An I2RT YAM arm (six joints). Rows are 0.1 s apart.
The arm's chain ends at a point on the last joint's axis. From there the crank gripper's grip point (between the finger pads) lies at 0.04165 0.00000 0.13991 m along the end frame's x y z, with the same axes.
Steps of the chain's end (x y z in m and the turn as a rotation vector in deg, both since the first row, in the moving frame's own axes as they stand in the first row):
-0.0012, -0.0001, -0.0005, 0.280, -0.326, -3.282
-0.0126, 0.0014, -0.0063, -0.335, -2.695, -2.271
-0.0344, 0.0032, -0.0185, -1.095, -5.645, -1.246
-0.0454, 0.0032, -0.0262, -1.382, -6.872, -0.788
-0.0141, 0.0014, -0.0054, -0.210, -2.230, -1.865
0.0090, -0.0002, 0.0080, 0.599, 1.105, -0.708
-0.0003, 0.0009, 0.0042, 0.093, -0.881, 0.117
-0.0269, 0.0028, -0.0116, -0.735, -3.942, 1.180
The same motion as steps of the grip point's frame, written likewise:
-0.0021, -0.0031, -0.0003, 0.280, -0.326, -3.282
-0.0192, 0.0007, -0.0045, -0.335, -2.695, -2.271
-0.0483, 0.0052, -0.0151, -1.095, -5.645, -1.246
-0.0624, 0.0062, -0.0223, -1.382, -6.872, -0.788
-0.0196, 0.0006, -0.0039, -0.210, -2.230, -1.865
0.0117, -0.0022, 0.0072, 0.599, 1.105, -0.708
-0.0025, 0.0008, 0.0048, 0.093, -0.881, 0.117
-0.0366, 0.0054, -0.0091, -0.735, -3.942, 1.180

